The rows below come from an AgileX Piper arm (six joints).
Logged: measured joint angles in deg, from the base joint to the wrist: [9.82, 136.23, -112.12, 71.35, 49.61, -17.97]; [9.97, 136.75, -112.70, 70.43, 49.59, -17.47]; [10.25, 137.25, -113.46, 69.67, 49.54, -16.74]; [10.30, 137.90, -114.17, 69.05, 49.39, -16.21]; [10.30, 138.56, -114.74, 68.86, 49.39, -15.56]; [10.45, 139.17, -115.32, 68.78, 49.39, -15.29]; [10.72, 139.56, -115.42, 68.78, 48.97, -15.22]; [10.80, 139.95, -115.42, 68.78, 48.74, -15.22]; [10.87, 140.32, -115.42, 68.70, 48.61, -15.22]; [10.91, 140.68, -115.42, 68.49, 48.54, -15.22]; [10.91, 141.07, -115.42, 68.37, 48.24, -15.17]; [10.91, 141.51, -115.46, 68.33, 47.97, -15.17]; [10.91, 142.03, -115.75, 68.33, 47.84, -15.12]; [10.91, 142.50, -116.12, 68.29, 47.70, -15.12]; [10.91, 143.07, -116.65, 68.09, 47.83, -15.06]
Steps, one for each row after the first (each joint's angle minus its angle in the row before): [0.15, 0.52, -0.58, -0.92, -0.02, 0.50]; [0.28, 0.50, -0.76, -0.76, -0.05, 0.73]; [0.05, 0.65, -0.71, -0.62, -0.15, 0.53]; [0.00, 0.66, -0.57, -0.19, 0.00, 0.65]; [0.15, 0.61, -0.58, -0.08, 0.00, 0.27]; [0.27, 0.39, -0.10, 0.00, -0.42, 0.07]; [0.08, 0.39, 0.00, 0.00, -0.23, 0.00]; [0.07, 0.37, 0.00, -0.08, -0.13, 0.00]; [0.04, 0.36, 0.00, -0.21, -0.07, 0.00]; [0.00, 0.39, 0.00, -0.12, -0.30, 0.05]; [0.00, 0.44, -0.04, -0.04, -0.27, 0.00]; [0.00, 0.52, -0.29, 0.00, -0.13, 0.05]; [0.00, 0.47, -0.37, -0.04, -0.14, 0.00]; [0.00, 0.57, -0.53, -0.20, 0.13, 0.06]
